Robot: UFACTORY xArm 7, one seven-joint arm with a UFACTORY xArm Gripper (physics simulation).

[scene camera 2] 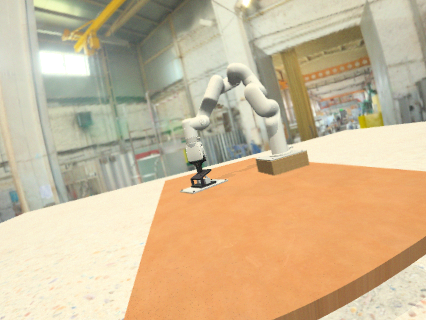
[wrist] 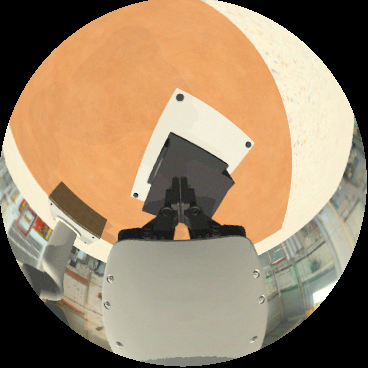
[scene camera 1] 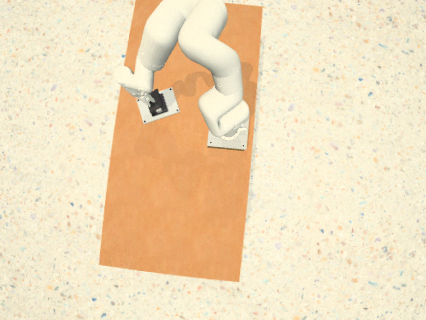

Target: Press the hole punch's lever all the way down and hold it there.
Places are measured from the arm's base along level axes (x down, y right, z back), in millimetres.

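Where they show: gripper, fingertip midpoint: (scene camera 2: 200, 172) (wrist: 179, 187) (scene camera 1: 151, 104); arm's base, origin of the base link: (scene camera 2: 280, 154) (wrist: 68, 225).
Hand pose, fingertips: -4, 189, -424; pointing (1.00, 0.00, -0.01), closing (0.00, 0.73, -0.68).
Observation:
Each offset is from my fingertips to the top centre of the thing, as dx, dy, dz. Level surfaces: height alone.
The black hole punch (scene camera 1: 162, 108) (scene camera 2: 196, 183) stands on a white base plate {+75, +27, +10} (scene camera 1: 172, 103) (scene camera 2: 218, 183) (wrist: 192, 116). Its wide dark lever {-6, +27, +10} (scene camera 2: 202, 174) (wrist: 192, 160) is tilted in scene camera 2, with a gap showing between it and the punch's base. My gripper (scene camera 1: 152, 101) (scene camera 2: 199, 169) (wrist: 179, 187) is shut and empty, pointing down. Its fingertips are at the lever's upper face and seem to touch it; in the wrist view they lie over its middle. The fingers hide part of the lever, and the exact contact is too small to tell.
The orange table top {dx +87} (scene camera 1: 175, 215) (scene camera 2: 280, 240) (wrist: 100, 90) lies under the punch. The arm's base stands on a brown block (scene camera 2: 284, 163) (wrist: 77, 210) to one side of the punch. The arm arches above the table. The table's long edge runs near the punch.

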